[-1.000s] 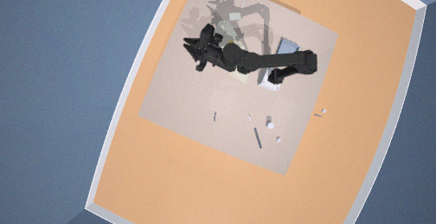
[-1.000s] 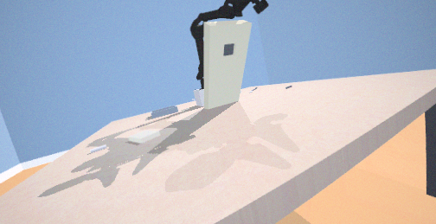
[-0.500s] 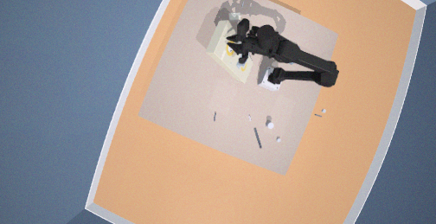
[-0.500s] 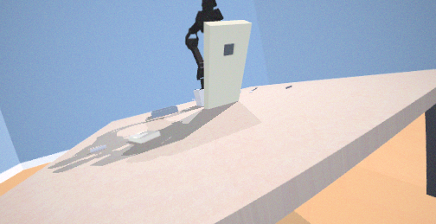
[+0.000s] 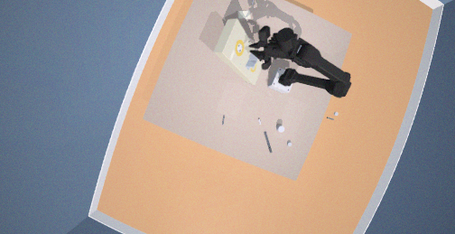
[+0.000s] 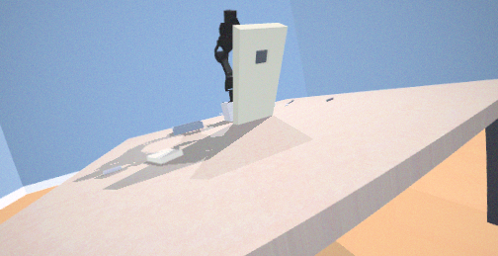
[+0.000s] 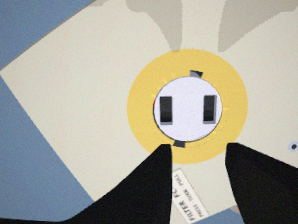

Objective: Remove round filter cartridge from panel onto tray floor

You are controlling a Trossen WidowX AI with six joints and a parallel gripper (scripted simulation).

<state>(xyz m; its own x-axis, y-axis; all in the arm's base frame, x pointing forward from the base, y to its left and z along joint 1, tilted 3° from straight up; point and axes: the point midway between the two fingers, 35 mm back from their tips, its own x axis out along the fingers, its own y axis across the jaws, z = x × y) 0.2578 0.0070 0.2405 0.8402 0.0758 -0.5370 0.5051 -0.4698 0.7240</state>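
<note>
Now: gripper tip 60 mm short of the white round filter cartridge, 40 mm above it and 10 mm to the right of it. Round my gripper tip: white block 370 mm to the right, 300 mm below, 160 mm ahead; grey tray 340 mm behind, 300 mm to the right, 300 mm below.
</note>
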